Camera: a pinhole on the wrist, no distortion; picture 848 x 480 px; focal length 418.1 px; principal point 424.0 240.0 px. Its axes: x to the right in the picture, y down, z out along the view. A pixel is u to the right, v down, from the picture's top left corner.
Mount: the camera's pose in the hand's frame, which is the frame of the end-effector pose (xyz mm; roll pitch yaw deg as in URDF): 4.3 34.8 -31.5 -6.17 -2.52 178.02
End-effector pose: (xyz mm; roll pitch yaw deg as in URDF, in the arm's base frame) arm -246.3 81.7 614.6 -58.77 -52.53 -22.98
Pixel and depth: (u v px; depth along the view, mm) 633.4 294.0 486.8
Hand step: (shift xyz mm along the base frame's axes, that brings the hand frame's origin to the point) -204.7 469.6 5.1
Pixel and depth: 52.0 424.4 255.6
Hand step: 30.4 109.5 310.1
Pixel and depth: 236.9 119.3 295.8
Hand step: 141.5 233.4 161.0
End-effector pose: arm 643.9 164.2 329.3 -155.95 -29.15 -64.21
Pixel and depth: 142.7 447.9 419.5
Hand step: 476.0 -178.7 -54.8
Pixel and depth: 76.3 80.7 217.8
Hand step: 114.8 -246.7 -83.2
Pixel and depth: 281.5 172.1 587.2
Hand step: 354.8 -339.2 -349.4
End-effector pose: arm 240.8 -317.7 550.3 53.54 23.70 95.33
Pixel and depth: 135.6 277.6 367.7
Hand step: 254.5 334.2 30.2
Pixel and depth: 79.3 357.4 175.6
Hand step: 112.9 171.2 -18.7
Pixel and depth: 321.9 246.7 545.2
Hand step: 401.9 291.9 182.2
